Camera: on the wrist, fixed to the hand. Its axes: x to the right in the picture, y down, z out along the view.
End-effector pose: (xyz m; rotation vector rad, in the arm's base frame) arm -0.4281 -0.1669 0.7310 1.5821 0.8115 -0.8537
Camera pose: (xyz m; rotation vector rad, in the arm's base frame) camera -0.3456 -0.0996 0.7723 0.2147 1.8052 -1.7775
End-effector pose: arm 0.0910 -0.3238 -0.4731 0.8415 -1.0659 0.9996
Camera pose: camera 0.0408 -0.2214 -0.4794 1.1635 -0.5235 -0.6218
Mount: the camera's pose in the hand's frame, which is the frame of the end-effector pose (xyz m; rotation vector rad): 0.0101 0.0805 -0.0803 -0.3768 -0.3232 -1.5386
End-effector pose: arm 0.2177 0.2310 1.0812 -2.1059 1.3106 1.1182
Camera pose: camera 0.1822 0.1319 1.1255 -2.1230 -0.7561 0.8313
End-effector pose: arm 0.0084 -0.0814 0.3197 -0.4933 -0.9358 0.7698
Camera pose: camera 0.0511 -0.0265 0.2292 0.1320 -1.4152 -0.7573
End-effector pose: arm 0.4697 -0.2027 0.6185 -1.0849 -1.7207 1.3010
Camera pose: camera 0.5539 -0.1523 0.5602 0.4532 -2.2139 0.1290
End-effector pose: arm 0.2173 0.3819 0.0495 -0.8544 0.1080 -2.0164
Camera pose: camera 0.2228 0.3078 -0.0371 1.2342 0.3623 2.1824
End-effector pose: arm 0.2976 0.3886 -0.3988 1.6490 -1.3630 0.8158
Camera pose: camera 0.2226 0.4502 -0.3387 1.9089 -0.0891 -0.5856
